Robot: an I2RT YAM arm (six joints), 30 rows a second.
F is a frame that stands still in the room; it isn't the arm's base.
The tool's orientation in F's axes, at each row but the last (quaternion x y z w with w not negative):
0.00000, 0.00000, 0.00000, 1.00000
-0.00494, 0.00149, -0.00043, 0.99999
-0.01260, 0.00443, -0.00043, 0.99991
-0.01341, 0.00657, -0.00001, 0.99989
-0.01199, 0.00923, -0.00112, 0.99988
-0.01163, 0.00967, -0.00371, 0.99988
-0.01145, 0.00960, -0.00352, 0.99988
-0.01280, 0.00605, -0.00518, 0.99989
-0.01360, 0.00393, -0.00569, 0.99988
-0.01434, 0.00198, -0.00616, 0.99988
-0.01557, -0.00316, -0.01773, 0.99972
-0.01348, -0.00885, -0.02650, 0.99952
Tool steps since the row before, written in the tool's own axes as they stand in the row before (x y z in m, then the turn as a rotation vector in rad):
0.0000, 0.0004, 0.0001, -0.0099, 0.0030, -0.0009
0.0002, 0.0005, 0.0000, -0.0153, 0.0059, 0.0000
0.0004, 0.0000, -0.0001, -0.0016, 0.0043, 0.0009
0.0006, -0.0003, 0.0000, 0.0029, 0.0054, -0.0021
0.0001, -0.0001, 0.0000, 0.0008, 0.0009, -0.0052
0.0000, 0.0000, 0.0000, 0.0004, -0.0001, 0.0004
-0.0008, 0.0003, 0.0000, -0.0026, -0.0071, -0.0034
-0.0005, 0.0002, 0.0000, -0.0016, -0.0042, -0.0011
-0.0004, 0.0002, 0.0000, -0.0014, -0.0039, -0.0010
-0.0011, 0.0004, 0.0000, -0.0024, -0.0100, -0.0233
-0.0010, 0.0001, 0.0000, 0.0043, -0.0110, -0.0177
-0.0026, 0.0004, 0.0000, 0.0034, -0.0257, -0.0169
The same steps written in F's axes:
0.0000, 0.0004, 0.0001, -0.0099, 0.0030, -0.0009
0.0002, 0.0005, 0.0000, -0.0153, 0.0059, 0.0000
0.0004, 0.0000, -0.0001, -0.0016, 0.0043, 0.0008
0.0006, -0.0003, 0.0000, 0.0029, 0.0053, -0.0023
0.0001, -0.0001, 0.0000, 0.0007, 0.0008, -0.0052
0.0000, 0.0000, 0.0000, 0.0004, -0.0001, 0.0004
-0.0008, 0.0003, 0.0000, -0.0027, -0.0072, -0.0032
-0.0005, 0.0002, 0.0000, -0.0017, -0.0042, -0.0010
-0.0004, 0.0002, 0.0000, -0.0015, -0.0039, -0.0009
-0.0011, 0.0004, 0.0000, -0.0026, -0.0106, -0.0230
-0.0010, 0.0001, 0.0000, 0.0040, -0.0117, -0.0173
-0.0026, 0.0005, -0.0001, 0.0023, -0.0263, -0.0161

